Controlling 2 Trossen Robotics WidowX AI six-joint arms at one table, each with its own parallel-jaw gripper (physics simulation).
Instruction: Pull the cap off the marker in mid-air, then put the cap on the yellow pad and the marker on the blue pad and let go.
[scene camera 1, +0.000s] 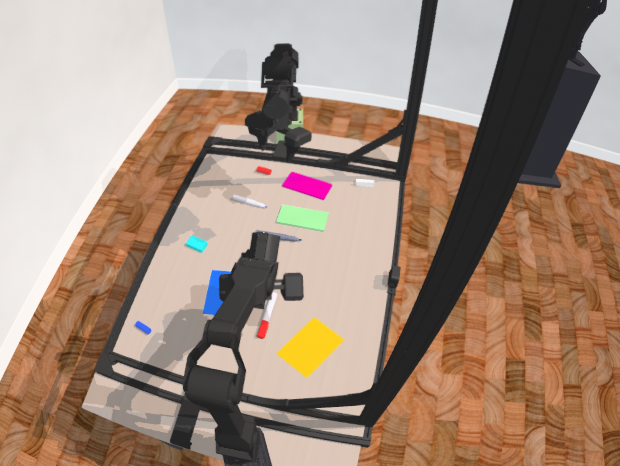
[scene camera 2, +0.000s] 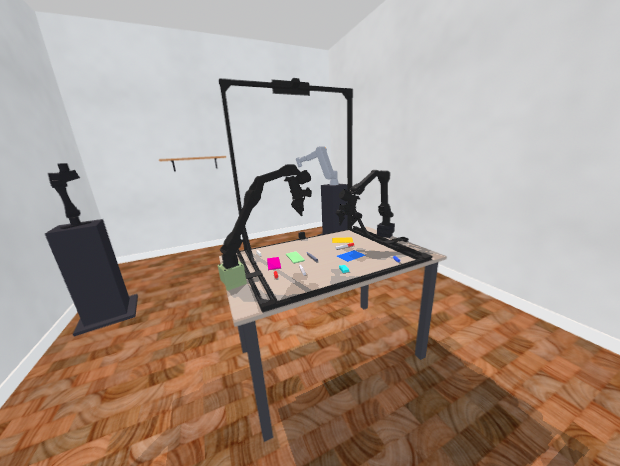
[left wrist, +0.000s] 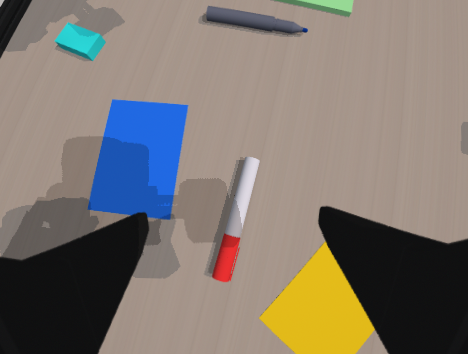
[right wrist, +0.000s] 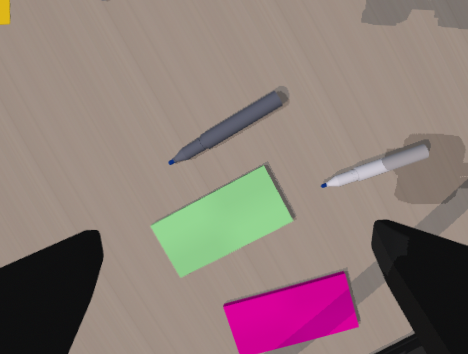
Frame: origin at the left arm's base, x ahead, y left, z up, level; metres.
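Seen in the pictures: left gripper, fingertip midpoint: (scene camera 2: 345, 226) (left wrist: 234, 218); right gripper, fingertip midpoint: (scene camera 1: 275, 156) (scene camera 2: 302, 213) (right wrist: 238, 239); left arm's base, origin of the base link: (scene camera 1: 243, 450) (scene camera 2: 386, 224); right arm's base, origin of the base link: (scene camera 1: 289, 116) (scene camera 2: 230, 265).
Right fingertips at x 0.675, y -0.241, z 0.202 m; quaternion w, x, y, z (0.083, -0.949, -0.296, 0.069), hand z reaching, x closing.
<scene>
Offsets run from my right fingertips to a thing's top centre.
A white marker @(dz -0.272, dx -0.297, dy +0.103 m) (scene camera 1: 269, 309) (scene camera 2: 342, 247) (left wrist: 246, 192) lies on the table with its red cap @(dz -0.271, dx -0.338, dy +0.124 m) (scene camera 1: 263, 329) (scene camera 2: 350, 245) (left wrist: 226, 260) on. It lies between the blue pad @(dz -0.289, dx -0.196, dy +0.207 m) (scene camera 1: 213, 295) (scene camera 2: 350, 256) (left wrist: 160, 125) and the yellow pad @(dz -0.289, dx -0.414, dy +0.015 m) (scene camera 1: 310, 346) (scene camera 2: 342, 240) (left wrist: 315, 305), touching neither. My left gripper (scene camera 1: 260, 288) (scene camera 2: 348, 216) (left wrist: 234, 218) is open and empty above the marker, which shows between its fingertips in the left wrist view. My right gripper (scene camera 1: 278, 139) (scene camera 2: 299, 207) (right wrist: 238, 239) is open and empty, high above the far end of the table in scene camera 1.
A dark pen @(dz -0.271, dx -0.043, dy +0.015 m) (left wrist: 245, 19) (right wrist: 240, 120), a pale pen @(dz -0.274, dx +0.121, dy +0.075 m) (scene camera 1: 249, 201) (right wrist: 395, 162), a green block @(dz -0.282, dx +0.013, dy -0.074 m) (scene camera 1: 302, 217) (right wrist: 222, 220), a magenta block @(dz -0.282, dx +0.148, dy -0.124 m) (scene camera 1: 306, 185) (right wrist: 295, 312) and a cyan block @(dz -0.275, dx -0.006, dy +0.269 m) (scene camera 1: 196, 244) (left wrist: 80, 41) lie on the table. A black frame (scene camera 1: 150, 243) edges it.
</scene>
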